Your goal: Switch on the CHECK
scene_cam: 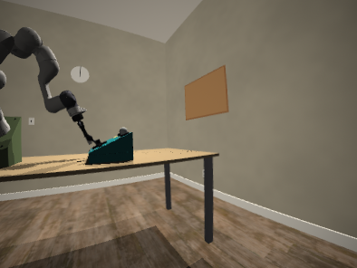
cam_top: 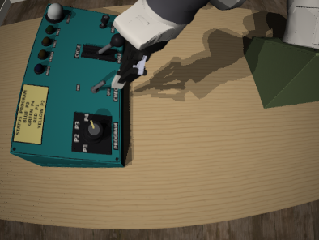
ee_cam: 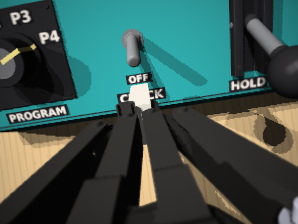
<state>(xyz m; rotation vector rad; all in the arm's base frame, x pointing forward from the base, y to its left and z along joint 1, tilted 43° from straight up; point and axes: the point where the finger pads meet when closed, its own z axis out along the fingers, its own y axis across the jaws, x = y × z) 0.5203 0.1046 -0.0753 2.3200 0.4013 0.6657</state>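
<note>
My hand is 6 cm short of the check toggle, 2 cm above it and 1 cm to the right of it. Round my hand: program dial: 12 cm to the left, 6 cm ahead, 2 cm below; then mode button: 23 cm to the right, 9 cm ahead, 2 cm below; then black ball lever: 11 cm to the right, 5 cm ahead, 1 cm below.
</note>
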